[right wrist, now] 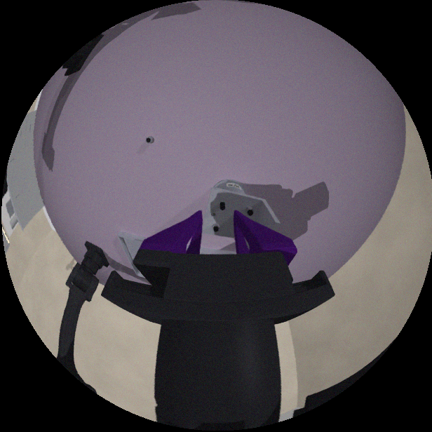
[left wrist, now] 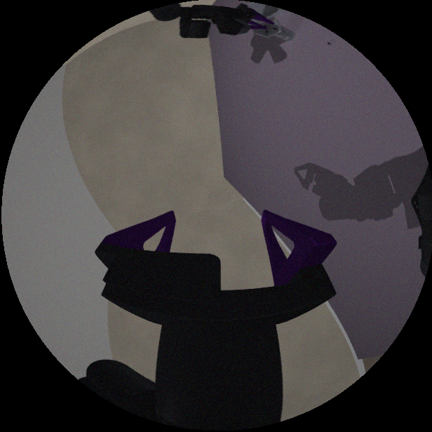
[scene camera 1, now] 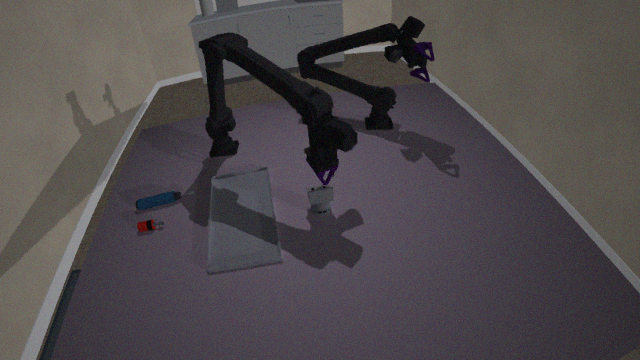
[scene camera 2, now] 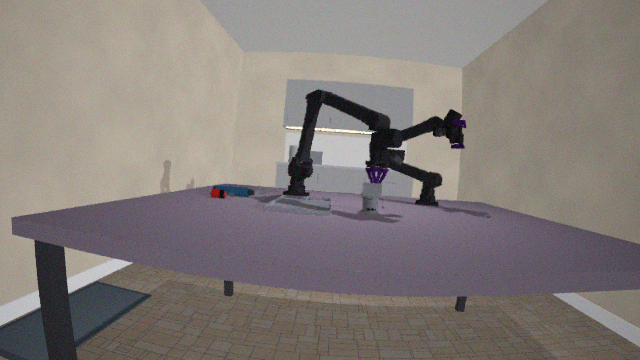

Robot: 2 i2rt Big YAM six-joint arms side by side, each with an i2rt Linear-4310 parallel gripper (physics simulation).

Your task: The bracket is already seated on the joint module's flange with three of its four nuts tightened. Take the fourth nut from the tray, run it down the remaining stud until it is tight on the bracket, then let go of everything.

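Seen in the pictures: left gripper, fingertip midpoint: (scene camera 1: 430,71) (scene camera 2: 464,137); right gripper, fingertip midpoint: (scene camera 1: 323,181) (scene camera 2: 375,187); left arm's base, origin of the base link: (scene camera 1: 378,124) (scene camera 2: 426,204); right arm's base, origin of the base link: (scene camera 1: 224,150) (scene camera 2: 296,195).
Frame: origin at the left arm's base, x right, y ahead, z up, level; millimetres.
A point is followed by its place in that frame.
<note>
The pale grey bracket (scene camera 1: 320,196) @[x 231, y 533, z 86 mm] (scene camera 2: 372,190) @[x 228, y 532, z 83 mm] (right wrist: 235,200) sits on top of the upright joint module (scene camera 1: 321,209) @[x 232, y 527, z 25 mm] (scene camera 2: 370,204) @[x 232, y 526, z 31 mm]. In the right wrist view several dark round spots, like nuts or studs, show on it; which are nuts I cannot tell. A small round piece with a dark centre, like a nut (right wrist: 151,140) (left wrist: 329,43) (scene camera 2: 383,207) @[x 198, y 346, z 4 mm], lies on the table apart from the module. My right gripper (scene camera 1: 326,183) @[x 224, y 471, z 91 mm] (scene camera 2: 377,181) @[x 224, y 471, z 91 mm] (right wrist: 217,215) is partly open and empty, pointing down close above the bracket. My left gripper (scene camera 1: 431,65) @[x -148, y 200, z 338 mm] (scene camera 2: 464,135) @[x -148, y 200, z 338 mm] (left wrist: 218,215) is wide open and empty, raised high.
The shallow grey tray (scene camera 1: 210,220) @[x 592, y 562, z 11 mm] (scene camera 2: 297,212) @[x 439, y 726, z 3 mm] lies beside the module, left of it in the scene views. Farther left lie a blue-handled tool (scene camera 1: 156,201) @[x 832, y 495, z 31 mm] (scene camera 2: 233,190) @[x 826, y 495, z 25 mm] and a red tool (scene camera 1: 146,226) @[x 823, y 612, z 27 mm] (scene camera 2: 218,193) @[x 825, y 616, z 19 mm].
</note>
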